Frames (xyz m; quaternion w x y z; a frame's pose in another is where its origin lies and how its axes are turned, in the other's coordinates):
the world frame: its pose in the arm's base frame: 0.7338 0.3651 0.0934 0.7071 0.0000 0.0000 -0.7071
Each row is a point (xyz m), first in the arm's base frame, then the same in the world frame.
Working: the arm's base frame: its pose in the world frame: 0.3651 -0.7338 -0.0934 0.7071 0.0000 0.0000 0.7071

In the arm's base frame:
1: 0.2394 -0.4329 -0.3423
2: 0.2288 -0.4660 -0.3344
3: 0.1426 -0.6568 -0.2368
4: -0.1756 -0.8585 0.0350
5: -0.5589 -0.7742 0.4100
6: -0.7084 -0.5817 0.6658
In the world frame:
1: 0.7980 -0.4944 -0.4357
2: 0.8311 -0.5050 -0.4278
3: 1.0219 -0.5912 -0.3302
4: 1.2236 -0.9094 -0.0584
5: 1.1393 -1.2927 0.3166
6: 0.9468 -1.4422 0.5724

